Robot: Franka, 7 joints.
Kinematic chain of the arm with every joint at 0, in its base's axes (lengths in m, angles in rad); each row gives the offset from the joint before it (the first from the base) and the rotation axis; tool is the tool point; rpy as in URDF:
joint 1: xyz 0 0 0.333 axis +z
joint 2: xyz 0 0 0 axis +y
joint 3: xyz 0 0 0.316 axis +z
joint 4: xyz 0.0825 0 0 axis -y
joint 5: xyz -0.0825 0 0.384 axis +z
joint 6: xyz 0 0 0 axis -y
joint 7: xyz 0.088 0 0 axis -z
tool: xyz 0 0 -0.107 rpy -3.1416 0 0
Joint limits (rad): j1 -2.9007..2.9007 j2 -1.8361..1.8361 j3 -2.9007..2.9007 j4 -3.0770..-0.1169 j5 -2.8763..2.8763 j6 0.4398..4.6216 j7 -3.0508..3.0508
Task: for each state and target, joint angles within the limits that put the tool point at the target. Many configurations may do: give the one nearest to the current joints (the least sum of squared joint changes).
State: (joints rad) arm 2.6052 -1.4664 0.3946 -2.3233 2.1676 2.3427 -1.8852
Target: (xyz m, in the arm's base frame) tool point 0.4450 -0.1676 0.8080
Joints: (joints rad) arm 2.3023 -1.8361 -0.3589 -1.7838 2.1623 2.5001 -1.8852
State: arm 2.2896 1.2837 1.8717 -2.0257 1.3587 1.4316 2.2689
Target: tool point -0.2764 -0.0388 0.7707
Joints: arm 2.0700 1.4678 2.3354 -2.1003 1.3386 1.2451 2.2689
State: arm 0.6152 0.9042 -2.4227 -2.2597 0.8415 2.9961 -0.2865
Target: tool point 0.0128 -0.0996 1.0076
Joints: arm 0.5924 1.0042 -2.8911 -1.8266 0.8248 3.0856 -0.2865
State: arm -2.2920 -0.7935 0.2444 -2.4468 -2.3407 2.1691 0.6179
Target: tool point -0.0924 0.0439 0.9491
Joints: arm -2.3739 -1.1956 -0.0951 -2.0420 -2.3479 2.0407 0.6179
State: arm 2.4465 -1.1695 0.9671 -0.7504 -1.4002 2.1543 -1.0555
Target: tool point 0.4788 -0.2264 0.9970
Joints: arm 2.9007 -0.9131 0.6495 -0.4356 -1.4579 2.1449 -1.0555
